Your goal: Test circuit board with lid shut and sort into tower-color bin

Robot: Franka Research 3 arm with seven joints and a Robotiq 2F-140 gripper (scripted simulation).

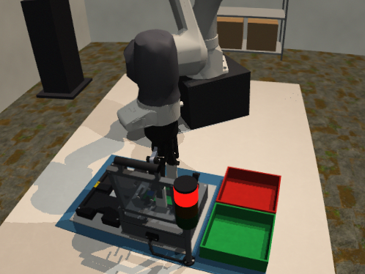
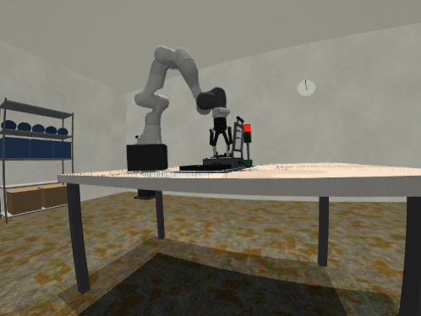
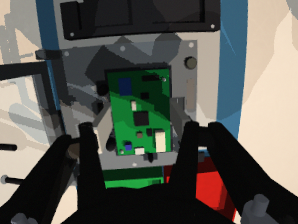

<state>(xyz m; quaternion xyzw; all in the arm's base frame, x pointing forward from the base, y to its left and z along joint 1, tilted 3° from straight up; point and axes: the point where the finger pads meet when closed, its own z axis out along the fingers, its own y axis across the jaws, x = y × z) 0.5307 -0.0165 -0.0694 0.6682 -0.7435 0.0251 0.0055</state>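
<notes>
My gripper is now 20 mm above the green circuit board. Round my hand: green bin: 190 mm to the left, 80 mm below, 70 mm ahead; then tester plate: 30 mm below, 10 mm to the left, 10 mm ahead; then clear lid: 110 mm ahead, 90 mm above, 10 mm to the right.
</notes>
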